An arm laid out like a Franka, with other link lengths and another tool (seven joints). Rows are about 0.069 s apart.
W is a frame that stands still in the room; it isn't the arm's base.
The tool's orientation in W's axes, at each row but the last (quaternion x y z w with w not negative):
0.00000 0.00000 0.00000 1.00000
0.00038 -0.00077 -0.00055 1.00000
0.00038 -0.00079 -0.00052 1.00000
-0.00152 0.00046 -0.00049 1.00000
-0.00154 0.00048 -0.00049 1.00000
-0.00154 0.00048 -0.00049 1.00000
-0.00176 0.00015 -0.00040 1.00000
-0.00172 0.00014 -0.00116 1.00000
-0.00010 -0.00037 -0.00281 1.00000
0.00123 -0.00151 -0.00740 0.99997
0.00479 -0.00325 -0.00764 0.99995
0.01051 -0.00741 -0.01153 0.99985
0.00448 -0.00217 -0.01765 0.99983
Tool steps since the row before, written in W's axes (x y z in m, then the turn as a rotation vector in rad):
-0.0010 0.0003 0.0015 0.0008 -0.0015 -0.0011
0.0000 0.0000 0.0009 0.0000 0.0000 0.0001
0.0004 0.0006 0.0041 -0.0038 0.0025 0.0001
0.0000 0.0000 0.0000 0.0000 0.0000 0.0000
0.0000 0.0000 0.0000 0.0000 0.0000 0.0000
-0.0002 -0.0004 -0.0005 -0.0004 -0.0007 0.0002
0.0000 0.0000 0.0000 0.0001 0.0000 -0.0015
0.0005 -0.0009 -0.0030 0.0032 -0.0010 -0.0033
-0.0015 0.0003 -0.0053 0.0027 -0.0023 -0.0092
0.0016 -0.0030 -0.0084 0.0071 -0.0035 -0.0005
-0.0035 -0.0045 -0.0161 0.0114 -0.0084 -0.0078
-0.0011 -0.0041 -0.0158 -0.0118 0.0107 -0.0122
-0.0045 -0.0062 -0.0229 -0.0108 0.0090 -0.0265
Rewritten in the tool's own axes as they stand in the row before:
-0.0010 0.0003 0.0015 0.0008 -0.0015 -0.0011
0.0000 0.0000 0.0009 0.0000 0.0000 0.0001
0.0004 0.0006 0.0041 -0.0038 0.0025 0.0001
0.0000 0.0000 0.0000 0.0000 0.0000 0.0000
0.0000 0.0000 0.0000 0.0000 0.0000 0.0000
-0.0002 -0.0004 -0.0005 -0.0004 -0.0007 0.0002
0.0000 0.0000 0.0000 0.0001 0.0000 -0.0015
0.0005 -0.0009 -0.0030 0.0032 -0.0010 -0.0033
-0.0015 0.0003 -0.0053 0.0027 -0.0023 -0.0092
0.0016 -0.0030 -0.0084 0.0071 -0.0034 -0.0005
-0.0035 -0.0047 -0.0160 0.0115 -0.0083 -0.0078
-0.0012 -0.0045 -0.0157 -0.0122 0.0102 -0.0122
-0.0044 -0.0066 -0.0228 -0.0112 0.0084 -0.0265

